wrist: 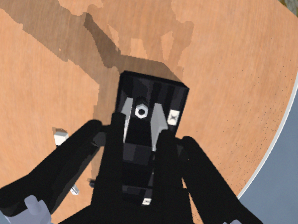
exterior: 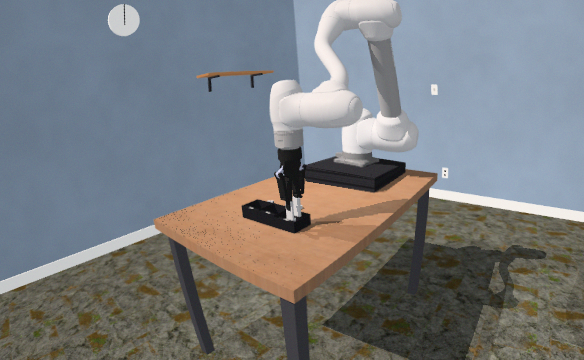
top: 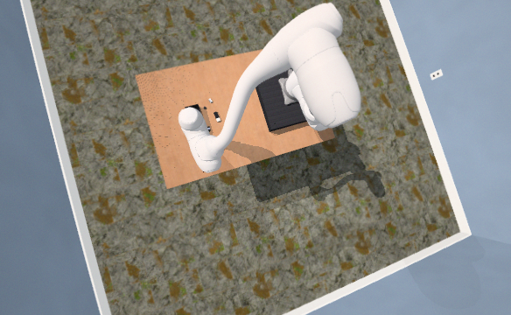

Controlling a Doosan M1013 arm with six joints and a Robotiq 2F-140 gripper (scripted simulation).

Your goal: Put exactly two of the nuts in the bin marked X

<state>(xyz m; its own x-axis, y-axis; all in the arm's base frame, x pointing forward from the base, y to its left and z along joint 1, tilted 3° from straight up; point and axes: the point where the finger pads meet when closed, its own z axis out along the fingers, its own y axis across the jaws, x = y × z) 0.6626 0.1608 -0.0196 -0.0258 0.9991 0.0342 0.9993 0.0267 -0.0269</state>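
Now: hand 4 cm above the pale nut. Round my hand: white piece 11 cm behind, 23 cm to the right, 5 cm below; black bin row 1 cm ahead, 8 cm to the right, 4 cm below.
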